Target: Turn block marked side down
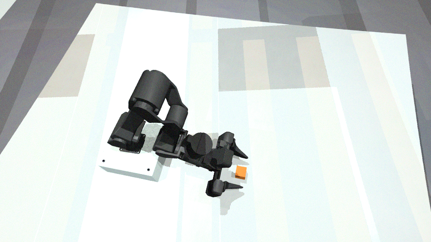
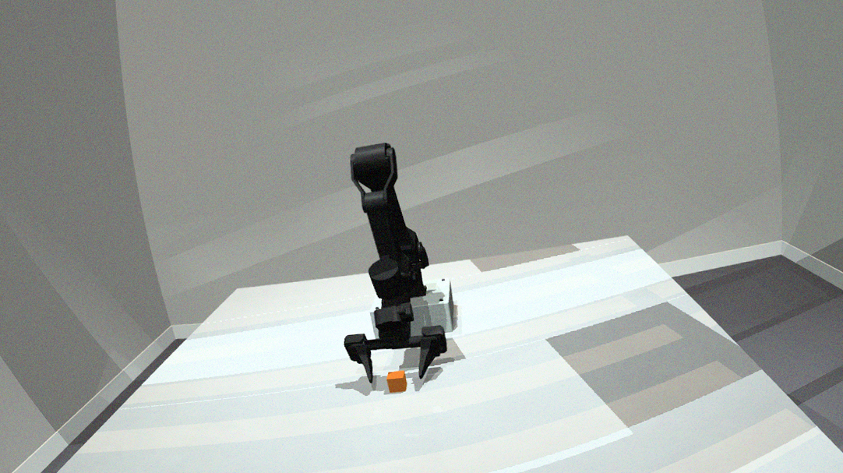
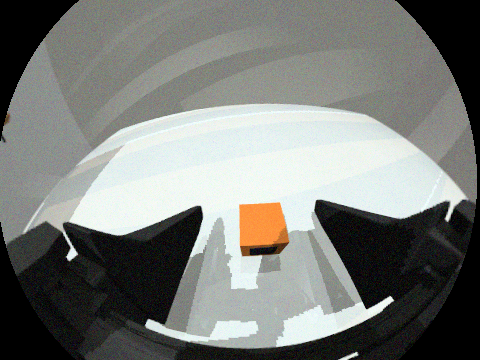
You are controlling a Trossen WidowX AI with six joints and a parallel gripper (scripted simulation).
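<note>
My gripper tip is 2 cm past the orange block and 1 cm above it.
</note>
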